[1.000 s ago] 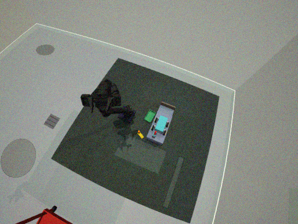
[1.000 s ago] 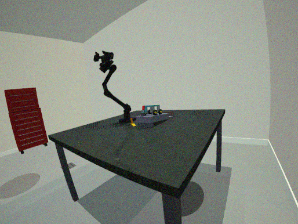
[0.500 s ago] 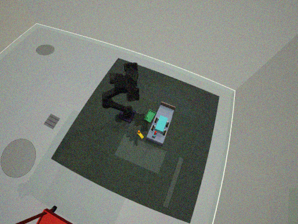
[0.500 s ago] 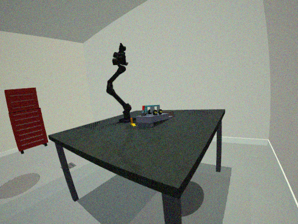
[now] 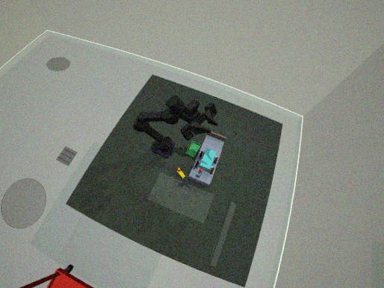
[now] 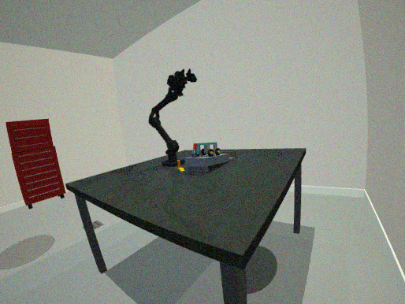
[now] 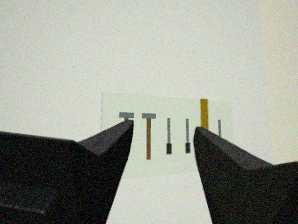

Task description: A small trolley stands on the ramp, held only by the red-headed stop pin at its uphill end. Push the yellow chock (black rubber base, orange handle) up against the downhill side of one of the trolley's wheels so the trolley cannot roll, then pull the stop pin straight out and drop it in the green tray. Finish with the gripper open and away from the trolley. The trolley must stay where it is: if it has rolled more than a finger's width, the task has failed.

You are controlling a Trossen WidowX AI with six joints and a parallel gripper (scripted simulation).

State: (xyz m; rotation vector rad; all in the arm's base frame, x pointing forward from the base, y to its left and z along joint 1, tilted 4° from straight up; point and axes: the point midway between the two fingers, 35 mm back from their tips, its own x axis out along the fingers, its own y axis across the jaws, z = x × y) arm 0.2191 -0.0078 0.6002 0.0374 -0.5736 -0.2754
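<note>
Right now the yellow chock is 90 mm behind my gripper tip, 80 mm to the right of it and 600 mm below it. The rest, counted from my gripper tip: red-headed stop pin 20 mm ahead, 40 mm to the right, 500 mm below; then teal trolley 30 mm ahead, 60 mm to the left, 520 mm below; then ramp 30 mm ahead, 60 mm to the left, 580 mm below.
</note>
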